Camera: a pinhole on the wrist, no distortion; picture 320 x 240 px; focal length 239.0 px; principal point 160.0 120.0 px. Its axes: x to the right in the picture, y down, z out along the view. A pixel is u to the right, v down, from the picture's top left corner.
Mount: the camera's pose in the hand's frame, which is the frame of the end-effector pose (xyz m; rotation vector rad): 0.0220 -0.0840 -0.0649 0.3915 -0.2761 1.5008
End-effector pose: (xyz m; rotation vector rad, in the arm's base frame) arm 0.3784 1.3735 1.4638 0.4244 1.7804 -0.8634
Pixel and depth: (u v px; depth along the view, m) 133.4 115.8 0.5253
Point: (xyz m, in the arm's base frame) 0.3808 0.8444 1.4649
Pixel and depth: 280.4 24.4 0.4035
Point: 0.4962 1.0283 1.2213
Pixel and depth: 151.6 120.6 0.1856
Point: 0.3244 1.1834 1.4746
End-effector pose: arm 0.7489 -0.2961 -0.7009 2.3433 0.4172 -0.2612
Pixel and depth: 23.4 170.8 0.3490
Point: 0.5476 -0.1494 -1.0715
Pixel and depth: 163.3 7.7 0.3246
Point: 0.8336 -0.2568 -1.0546
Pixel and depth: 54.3 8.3 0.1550
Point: 0.7601 -0.1581 -0.8953
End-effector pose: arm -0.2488 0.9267 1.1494 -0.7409 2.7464 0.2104
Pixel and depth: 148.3 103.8 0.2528
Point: -0.1535 0.7627 0.9697
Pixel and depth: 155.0 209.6 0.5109
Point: 0.1159 0.8202 0.7845
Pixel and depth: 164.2 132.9 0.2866
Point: -0.1210 0.7874 0.9407
